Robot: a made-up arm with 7 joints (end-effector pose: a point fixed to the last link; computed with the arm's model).
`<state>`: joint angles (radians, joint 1 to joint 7).
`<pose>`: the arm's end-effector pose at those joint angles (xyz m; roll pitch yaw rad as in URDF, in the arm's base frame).
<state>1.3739 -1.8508 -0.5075 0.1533 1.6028 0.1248 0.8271</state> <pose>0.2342 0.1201 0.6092 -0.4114 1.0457 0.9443</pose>
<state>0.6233 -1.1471 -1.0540 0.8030 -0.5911 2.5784 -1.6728</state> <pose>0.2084 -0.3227 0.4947 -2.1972 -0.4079 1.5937</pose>
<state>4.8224 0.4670 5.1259 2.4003 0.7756 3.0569 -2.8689</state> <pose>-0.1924 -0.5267 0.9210 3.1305 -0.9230 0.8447</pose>
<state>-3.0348 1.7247 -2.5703 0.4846 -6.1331 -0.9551 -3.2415</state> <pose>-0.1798 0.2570 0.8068 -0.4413 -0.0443 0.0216</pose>
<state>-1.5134 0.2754 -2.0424 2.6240 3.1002 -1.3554 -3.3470</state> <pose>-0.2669 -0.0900 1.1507 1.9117 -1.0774 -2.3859</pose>
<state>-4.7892 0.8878 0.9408 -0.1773 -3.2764 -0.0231 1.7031</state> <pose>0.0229 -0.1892 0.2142 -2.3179 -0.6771 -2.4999</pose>
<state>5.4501 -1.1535 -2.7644 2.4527 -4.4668 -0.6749 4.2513</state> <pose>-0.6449 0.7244 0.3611 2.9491 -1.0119 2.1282</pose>
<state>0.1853 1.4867 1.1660 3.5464 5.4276 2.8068 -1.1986</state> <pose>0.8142 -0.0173 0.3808 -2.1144 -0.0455 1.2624</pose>
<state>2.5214 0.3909 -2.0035 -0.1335 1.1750 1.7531 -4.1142</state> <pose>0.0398 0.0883 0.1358 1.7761 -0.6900 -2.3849</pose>
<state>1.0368 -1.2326 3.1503 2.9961 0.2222 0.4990 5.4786</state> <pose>-0.5368 -0.8966 0.7022 2.0823 -0.9390 -0.8435</pose>
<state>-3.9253 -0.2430 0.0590 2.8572 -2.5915 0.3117 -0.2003</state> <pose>0.0310 -0.0870 1.4379 0.0646 -0.2611 2.7546</pose>
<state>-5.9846 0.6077 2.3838 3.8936 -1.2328 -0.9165 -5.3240</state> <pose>0.6410 -0.2196 0.7888 -0.9712 1.0940 -2.2026</pose>
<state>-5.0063 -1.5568 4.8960 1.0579 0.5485 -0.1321 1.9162</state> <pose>0.6063 -0.4787 0.4296 1.4395 0.7609 1.5885</pose>
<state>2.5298 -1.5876 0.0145 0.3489 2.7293 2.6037 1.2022</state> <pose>0.0145 -0.0915 0.8109 -1.4421 0.0325 -2.3891</pose>
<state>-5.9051 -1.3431 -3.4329 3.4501 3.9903 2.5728 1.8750</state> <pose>-0.6586 -0.2340 0.8329 -1.5857 -0.1413 -0.8189</pose>
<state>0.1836 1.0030 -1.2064 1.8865 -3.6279 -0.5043 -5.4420</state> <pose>0.6718 -0.4908 0.5309 -1.8750 0.9084 3.0401</pose>
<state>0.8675 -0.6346 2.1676 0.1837 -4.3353 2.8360 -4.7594</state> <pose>-0.2856 -0.0550 0.2012 0.8543 0.0482 -0.4617</pose>
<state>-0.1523 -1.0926 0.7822 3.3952 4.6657 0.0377 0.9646</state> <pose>-0.9980 0.0690 0.6251 0.1518 1.2523 -2.9173</pose>
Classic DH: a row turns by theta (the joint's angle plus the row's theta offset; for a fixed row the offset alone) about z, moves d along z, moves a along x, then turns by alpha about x. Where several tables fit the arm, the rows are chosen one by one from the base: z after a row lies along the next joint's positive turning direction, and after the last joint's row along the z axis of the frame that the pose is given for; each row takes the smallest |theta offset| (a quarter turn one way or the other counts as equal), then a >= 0, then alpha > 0; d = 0 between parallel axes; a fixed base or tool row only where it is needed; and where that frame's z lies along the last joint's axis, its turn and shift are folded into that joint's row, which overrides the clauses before.
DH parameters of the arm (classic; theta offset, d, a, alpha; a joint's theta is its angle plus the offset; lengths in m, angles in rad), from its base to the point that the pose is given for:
joint 1: 0 0.353 0 -1.5708
joint 2: 0 0 0 1.5708
joint 3: 0 0.407 0.061 1.5708
joint 4: 0 0 0.118 1.5708
joint 5: 0 0.523 0 1.5708
joint 6: 0 0 0.099 -1.5708
joint 7: 0 0.126 0 0

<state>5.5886 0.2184 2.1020 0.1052 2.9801 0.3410 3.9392</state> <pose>-0.0006 0.2292 0.1224 -2.6000 -0.2773 0.6569</pose>
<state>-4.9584 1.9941 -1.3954 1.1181 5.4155 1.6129 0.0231</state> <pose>0.6548 -0.0119 0.2729 0.2471 -0.0831 -0.7159</pose>
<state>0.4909 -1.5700 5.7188 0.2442 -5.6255 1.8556 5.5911</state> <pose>0.1545 0.0471 0.5723 -2.0872 -0.7352 0.9509</pose>
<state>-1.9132 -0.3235 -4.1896 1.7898 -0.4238 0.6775 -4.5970</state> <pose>0.7567 0.3085 0.8760 -2.1324 -0.6059 -1.4761</pose>
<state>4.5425 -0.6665 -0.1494 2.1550 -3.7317 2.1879 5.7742</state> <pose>0.0785 0.2581 1.2991 2.2251 -1.0771 1.7319</pose>
